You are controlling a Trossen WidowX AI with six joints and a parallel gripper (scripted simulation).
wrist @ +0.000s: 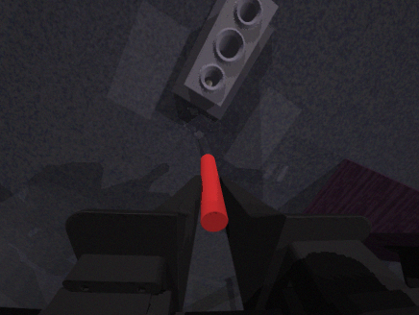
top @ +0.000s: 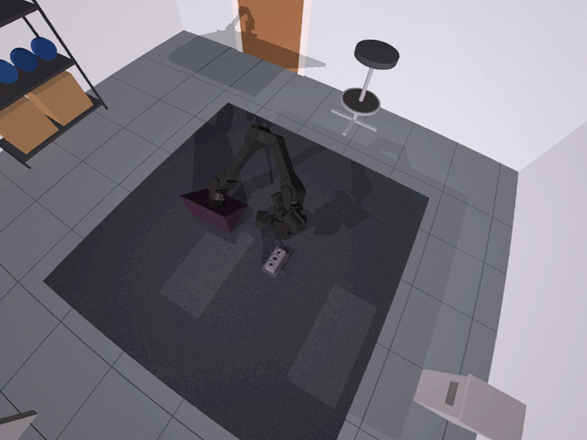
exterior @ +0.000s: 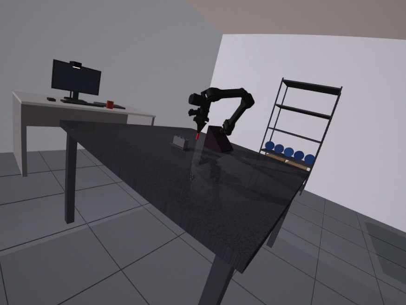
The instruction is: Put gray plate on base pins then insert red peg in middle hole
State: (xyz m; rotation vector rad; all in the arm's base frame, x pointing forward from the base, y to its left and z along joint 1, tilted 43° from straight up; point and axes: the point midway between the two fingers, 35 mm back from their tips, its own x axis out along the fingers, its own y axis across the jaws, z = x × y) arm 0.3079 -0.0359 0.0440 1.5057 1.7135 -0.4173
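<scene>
Now: the gray plate 100 mm to the right of my gripper tip, 70 mm below it and 20 mm ahead of it. The rest, counted from my gripper tip: flat base: 110 mm below, 100 mm to the right, 20 mm ahead; red peg: right at my gripper tip.
</scene>
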